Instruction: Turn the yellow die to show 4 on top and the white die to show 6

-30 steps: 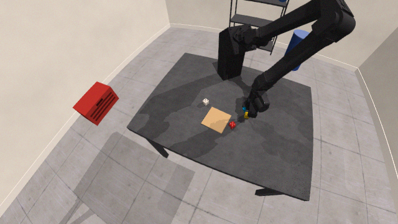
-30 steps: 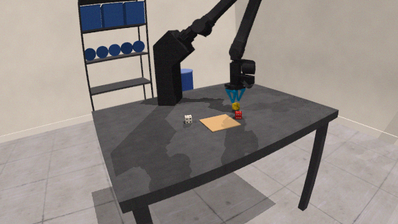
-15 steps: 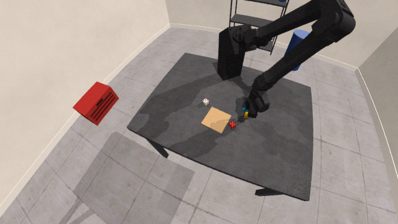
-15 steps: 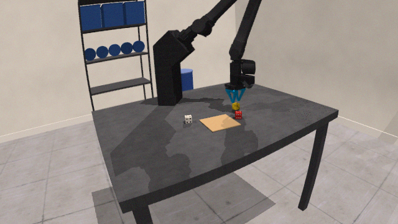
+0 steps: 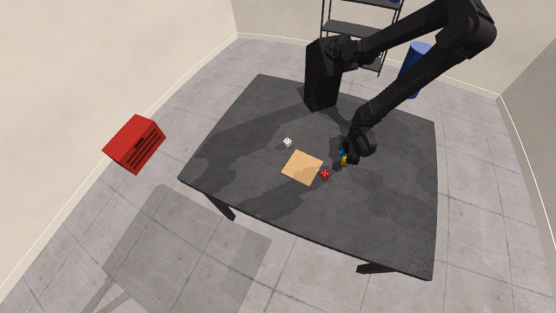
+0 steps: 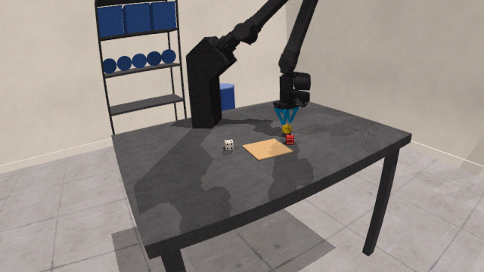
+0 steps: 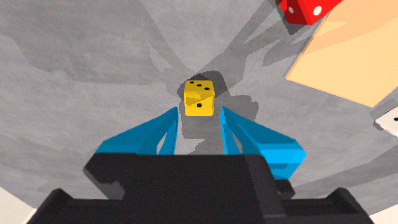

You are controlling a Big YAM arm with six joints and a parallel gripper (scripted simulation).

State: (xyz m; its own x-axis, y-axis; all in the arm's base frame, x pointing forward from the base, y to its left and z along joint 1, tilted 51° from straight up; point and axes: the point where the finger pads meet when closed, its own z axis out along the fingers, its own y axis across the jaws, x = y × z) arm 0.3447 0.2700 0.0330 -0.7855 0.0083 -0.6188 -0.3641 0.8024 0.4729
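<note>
Now: hand 3 cm above the yellow die. The rest, counted from my hand: tan mat (14 cm ahead, 14 cm to the right, 4 cm below); red die (12 cm ahead, 4 cm to the right, 3 cm below); white die (8 cm ahead, 27 cm to the right, 3 cm below).
</note>
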